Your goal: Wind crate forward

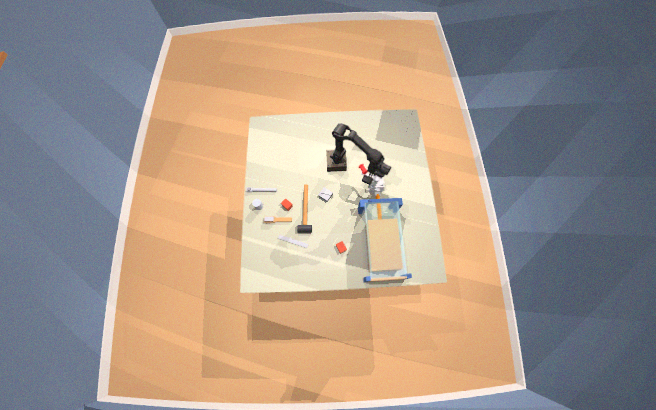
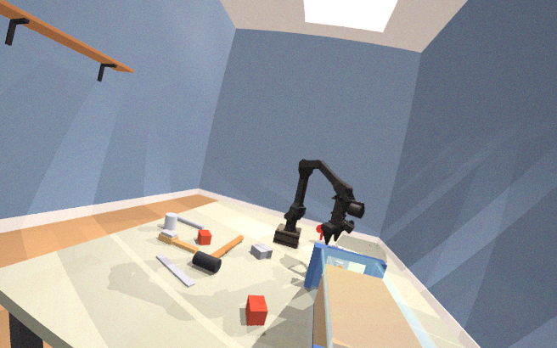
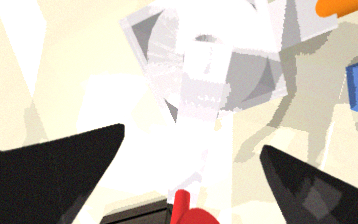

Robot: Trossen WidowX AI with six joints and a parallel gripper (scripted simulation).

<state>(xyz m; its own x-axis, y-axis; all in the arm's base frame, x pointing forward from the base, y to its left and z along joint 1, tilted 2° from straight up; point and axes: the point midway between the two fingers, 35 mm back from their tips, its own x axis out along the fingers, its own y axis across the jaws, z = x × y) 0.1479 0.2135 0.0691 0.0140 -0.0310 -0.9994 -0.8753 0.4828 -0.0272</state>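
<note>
Now: gripper tip 10 mm to the left of the crank arm and 10 mm past it. Also, from my gripper tip: blue steel frame 190 mm ahead, 50 mm to the left, 10 mm below; white hand winch 80 mm below, 30 mm to the left, 10 mm ahead; red knob 50 mm to the right, 30 mm behind, 30 mm above.
</note>
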